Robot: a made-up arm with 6 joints. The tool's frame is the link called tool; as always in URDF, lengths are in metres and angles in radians.
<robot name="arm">
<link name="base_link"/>
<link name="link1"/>
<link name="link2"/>
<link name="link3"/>
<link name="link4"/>
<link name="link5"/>
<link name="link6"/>
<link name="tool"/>
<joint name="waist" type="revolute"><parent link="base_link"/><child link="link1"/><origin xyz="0.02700 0.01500 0.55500"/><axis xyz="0 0 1"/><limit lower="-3.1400" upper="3.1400" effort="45" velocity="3"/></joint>
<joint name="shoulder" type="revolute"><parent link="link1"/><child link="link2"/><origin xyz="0.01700 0.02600 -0.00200" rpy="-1.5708 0.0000 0.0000"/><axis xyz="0 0 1"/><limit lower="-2.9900" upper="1.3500" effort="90" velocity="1.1"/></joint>
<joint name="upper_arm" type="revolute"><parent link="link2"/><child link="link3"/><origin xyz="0.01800 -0.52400 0.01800" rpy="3.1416 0.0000 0.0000"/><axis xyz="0 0 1"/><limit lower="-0.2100" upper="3.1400" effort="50" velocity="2.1"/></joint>
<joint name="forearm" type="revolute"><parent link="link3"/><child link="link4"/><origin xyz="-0.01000 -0.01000 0.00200" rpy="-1.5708 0.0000 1.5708"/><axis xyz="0 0 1"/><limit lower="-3.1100" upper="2.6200" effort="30" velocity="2.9"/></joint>
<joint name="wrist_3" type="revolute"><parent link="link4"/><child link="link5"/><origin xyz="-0.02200 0.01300 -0.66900" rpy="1.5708 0.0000 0.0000"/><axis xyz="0 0 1"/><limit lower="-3.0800" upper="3.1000" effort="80" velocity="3.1"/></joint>
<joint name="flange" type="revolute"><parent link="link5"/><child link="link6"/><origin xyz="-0.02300 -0.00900 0.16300" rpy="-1.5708 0.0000 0.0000"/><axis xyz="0 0 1"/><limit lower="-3.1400" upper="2.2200" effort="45" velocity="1.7"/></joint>
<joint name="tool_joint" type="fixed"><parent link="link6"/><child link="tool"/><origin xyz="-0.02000 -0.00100 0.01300" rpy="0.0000 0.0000 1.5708"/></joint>
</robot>
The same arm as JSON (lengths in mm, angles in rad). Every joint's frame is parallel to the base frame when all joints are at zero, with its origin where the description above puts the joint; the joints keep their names.
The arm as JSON. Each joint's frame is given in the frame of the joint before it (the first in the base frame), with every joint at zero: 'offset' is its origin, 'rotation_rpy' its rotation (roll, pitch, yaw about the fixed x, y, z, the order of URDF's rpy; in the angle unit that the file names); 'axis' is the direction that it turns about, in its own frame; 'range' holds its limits. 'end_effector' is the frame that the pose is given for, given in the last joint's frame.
{
  "length_unit": "mm",
  "angle_unit": "rad",
  "chain": [
    {
      "id": "waist",
      "offset": [
        27.0,
        15.0,
        555.0
      ],
      "rotation_rpy": [
        0.0,
        0.0,
        0.0
      ],
      "axis": [
        0.0,
        0.0,
        1.0
      ],
      "range": [
        -3.14,
        3.14
      ]
    },
    {
      "id": "shoulder",
      "offset": [
        17.0,
        26.0,
        -2.0
      ],
      "rotation_rpy": [
        0.0,
        0.0,
        0.0
      ],
      "axis": [
        0.0,
        1.0,
        0.0
      ],
      "range": [
        -2.99,
        1.35
      ]
    },
    {
      "id": "upper_arm",
      "offset": [
        18.0,
        18.0,
        524.0
      ],
      "rotation_rpy": [
        0.0,
        0.0,
        0.0
      ],
      "axis": [
        0.0,
        -1.0,
        0.0
      ],
      "range": [
        -0.21,
        3.14
      ]
    },
    {
      "id": "forearm",
      "offset": [
        -10.0,
        -2.0,
        -10.0
      ],
      "rotation_rpy": [
        0.0,
        0.0,
        0.0
      ],
      "axis": [
        -1.0,
        0.0,
        0.0
      ],
      "range": [
        -3.11,
        2.62
      ]
    },
    {
      "id": "wrist_3",
      "offset": [
        669.0,
        13.0,
        -22.0
      ],
      "rotation_rpy": [
        0.0,
        0.0,
        0.0
      ],
      "axis": [
        0.0,
        -1.0,
        0.0
      ],
      "range": [
        -3.08,
        3.1
      ]
    },
    {
      "id": "flange",
      "offset": [
        9.0,
        -163.0,
        -23.0
      ],
      "rotation_rpy": [
        0.0,
        0.0,
        0.0
      ],
      "axis": [
        -1.0,
        0.0,
        0.0
      ],
      "range": [
        -3.14,
        2.22
      ]
    }
  ],
  "end_effector": {
    "offset": [
      -13.0,
      -1.0,
      -20.0
    ],
    "rotation_rpy": [
      -1.5708,
      0.0,
      1.5708
    ]
  }
}

